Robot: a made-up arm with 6 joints. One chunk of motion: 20 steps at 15 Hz.
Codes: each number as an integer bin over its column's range. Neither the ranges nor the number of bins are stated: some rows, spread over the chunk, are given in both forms.
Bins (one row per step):
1: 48 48 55 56 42 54
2: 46 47 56 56 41 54
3: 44 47 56 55 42 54
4: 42 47 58 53 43 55
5: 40 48 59 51 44 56
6: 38 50 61 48 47 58
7: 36 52 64 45 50 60
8: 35 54 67 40 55 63
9: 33 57 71 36 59 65
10: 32 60 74 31 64 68
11: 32 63 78 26 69 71
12: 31 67 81 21 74 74
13: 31 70 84 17 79 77
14: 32 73 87 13 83 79
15: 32 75 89 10 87 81
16: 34 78 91 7 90 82
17: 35 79 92 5 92 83
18: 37 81 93 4 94 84
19: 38 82 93 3 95 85
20: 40 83 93 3 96 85
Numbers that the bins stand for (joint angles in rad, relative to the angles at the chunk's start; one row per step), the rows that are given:
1: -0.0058 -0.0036 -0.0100 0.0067 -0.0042 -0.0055
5: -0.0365 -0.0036 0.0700 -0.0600 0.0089 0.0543
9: -0.0633 0.0482 0.3100 -0.2600 0.1074 0.3234
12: -0.0710 0.1058 0.5100 -0.4600 0.2059 0.5925
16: -0.0595 0.1691 0.7100 -0.6467 0.3109 0.8317
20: -0.0365 0.1979 0.7500 -0.7000 0.3503 0.9214
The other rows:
2: -0.0134 -0.0094 0.0100 0.0067 -0.0108 -0.0055
3: -0.0211 -0.0094 0.0100 -0.0067 -0.0042 -0.0055
4: -0.0288 -0.0094 0.0500 -0.0333 0.0023 0.0244
6: -0.0441 0.0079 0.1100 -0.1000 0.0286 0.1141
7: -0.0518 0.0194 0.1700 -0.1400 0.0483 0.1739
8: -0.0557 0.0309 0.2300 -0.2067 0.0811 0.2636
10: -0.0672 0.0655 0.3700 -0.3267 0.1402 0.4131
11: -0.0672 0.0827 0.4500 -0.3933 0.1730 0.5028
13: -0.0710 0.1230 0.5700 -0.5133 0.2387 0.6822
14: -0.0672 0.1403 0.6300 -0.5667 0.2649 0.7420
15: -0.0672 0.1518 0.6700 -0.6067 0.2912 0.8018
17: -0.0557 0.1748 0.7300 -0.6733 0.3240 0.8616
18: -0.0480 0.1864 0.7500 -0.6867 0.3372 0.8915
19: -0.0441 0.1921 0.7500 -0.7000 0.3437 0.9214

